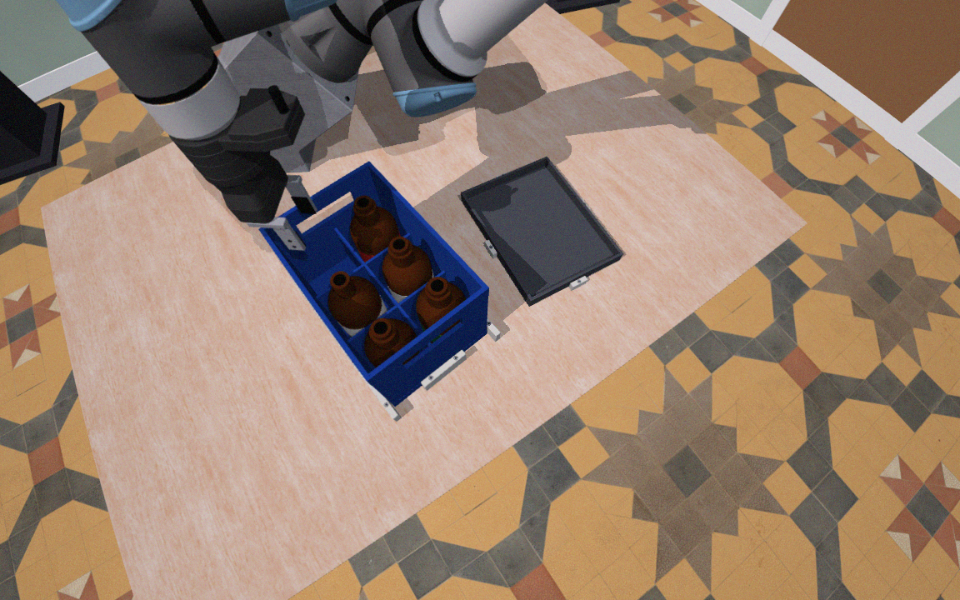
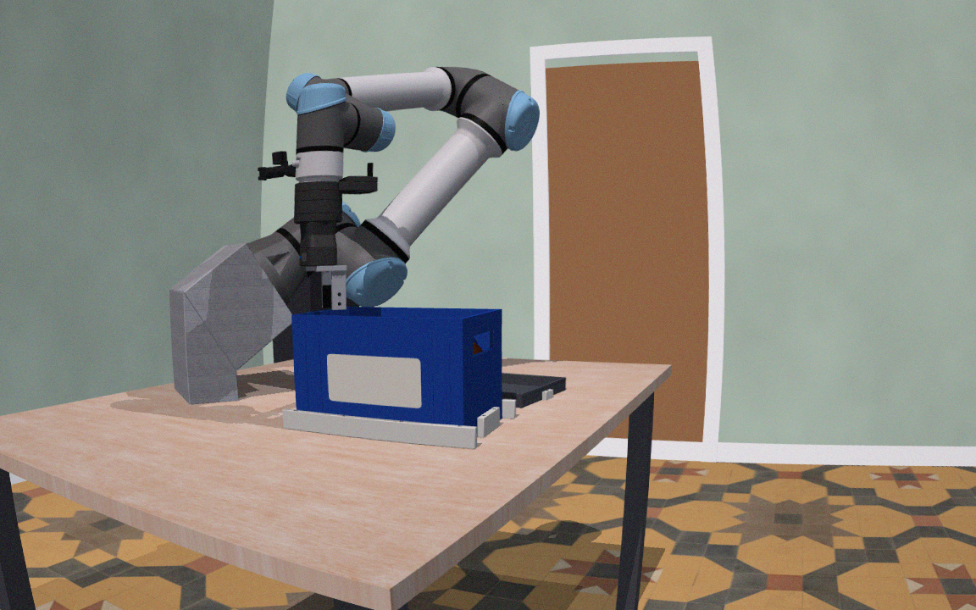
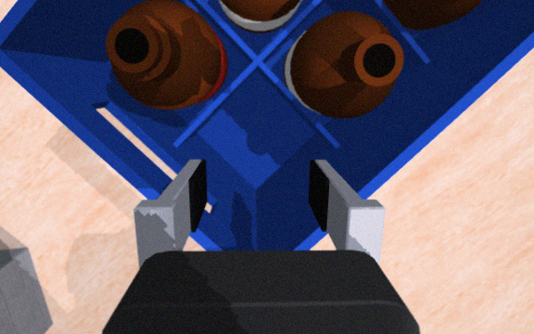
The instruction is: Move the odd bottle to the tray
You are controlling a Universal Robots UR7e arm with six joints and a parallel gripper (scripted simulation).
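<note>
Right now my hand is 30 mm past the glass bottle, 90 mm to the right of it and 110 mm above it. From my hand the other things lie so: dark tray: 10 mm ahead, 360 mm to the left, 190 mm below; then blue crate: 70 mm ahead, 70 mm to the left, 120 mm below.
</note>
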